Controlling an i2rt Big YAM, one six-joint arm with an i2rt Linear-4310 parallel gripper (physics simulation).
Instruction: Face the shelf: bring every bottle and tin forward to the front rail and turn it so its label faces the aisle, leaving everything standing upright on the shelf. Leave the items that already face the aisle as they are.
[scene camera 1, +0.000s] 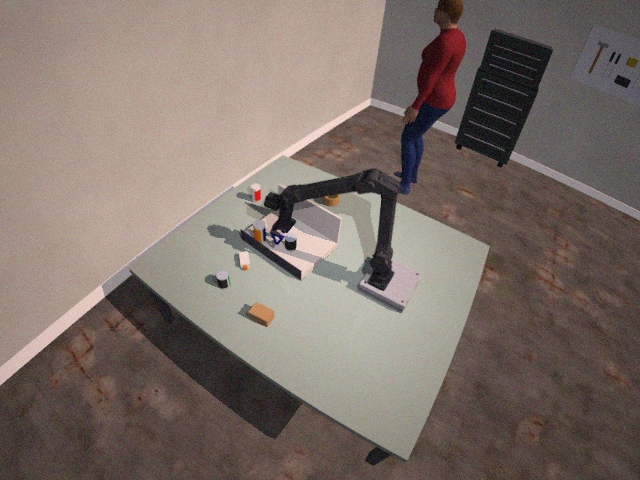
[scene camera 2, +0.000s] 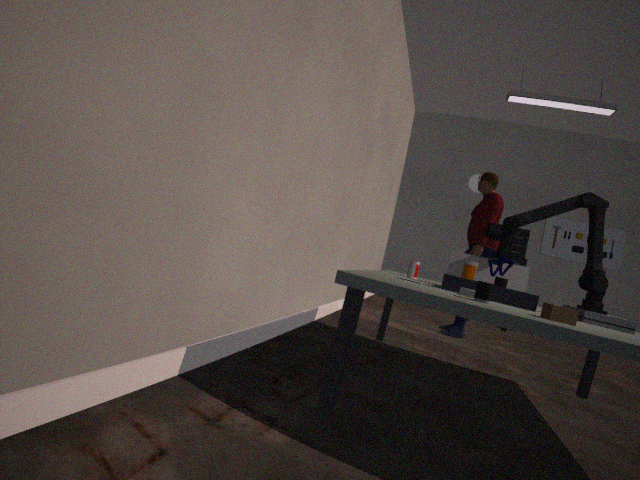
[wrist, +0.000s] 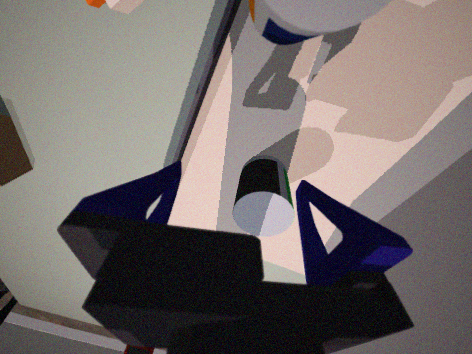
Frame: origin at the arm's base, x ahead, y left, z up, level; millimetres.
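Seen in the pictures: gripper, fingertip midpoint: (scene camera 1: 281, 238) (scene camera 2: 496, 276) (wrist: 241, 177); arm's base, origin of the base link: (scene camera 1: 380, 278) (scene camera 2: 591, 311).
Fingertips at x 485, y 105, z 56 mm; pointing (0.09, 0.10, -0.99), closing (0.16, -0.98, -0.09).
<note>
Pixels of each thing's top centre, then the offset from my fingertips to it.
- dark front rail, middle of its top: (wrist: 195, 102) (scene camera 2: 490, 284) (scene camera 1: 269, 249) dz -43, dx +30, dy +57 mm
- orange bottle, middle of its top: (scene camera 1: 259, 223) (scene camera 2: 471, 261) dz +37, dx +122, dy +12 mm
- red-and-white can, middle of its top: (scene camera 2: 415, 261) (scene camera 1: 255, 186) dz -13, dx +378, dy -258 mm
- white orange-tipped item, middle of its top: (scene camera 2: 473, 290) (scene camera 1: 244, 259) dz -81, dx +107, dy +152 mm
- brown block, middle of its top: (scene camera 2: 561, 306) (scene camera 1: 261, 311) dz -59, dx -149, dy +344 mm
- orange round object, middle of its top: (scene camera 1: 331, 194) dz -59, dx +19, dy -506 mm
The shelf (scene camera 1: 316, 246) has a dark front rail (scene camera 1: 271, 254) (scene camera 2: 519, 299). A black tin (scene camera 1: 290, 242) (scene camera 2: 500, 282) (wrist: 263, 215) with a pale top stands upright on it. A green edge shows on its side away from the rail in the wrist view. An orange bottle (scene camera 1: 257, 232) (scene camera 2: 469, 270) with a white top stands near the rail at the far end; its navy patch (wrist: 284, 35) faces the tin's side. My gripper (scene camera 1: 277, 238) (scene camera 2: 498, 272) (wrist: 241, 177) is open and empty, low over the shelf, its tips around the tin's outline in the wrist view, nearer on the right.
Outside the shelf are a black tin (scene camera 1: 222, 279) (scene camera 2: 482, 290), a red-and-white can (scene camera 1: 255, 192) (scene camera 2: 414, 269), a white orange-tipped item (scene camera 1: 244, 259) (wrist: 125, 5), a brown block (scene camera 1: 261, 314) (scene camera 2: 559, 313) (wrist: 12, 150) and an orange round object (scene camera 1: 331, 200). A person (scene camera 1: 442, 72) (scene camera 2: 485, 219) stands beyond the table.
</note>
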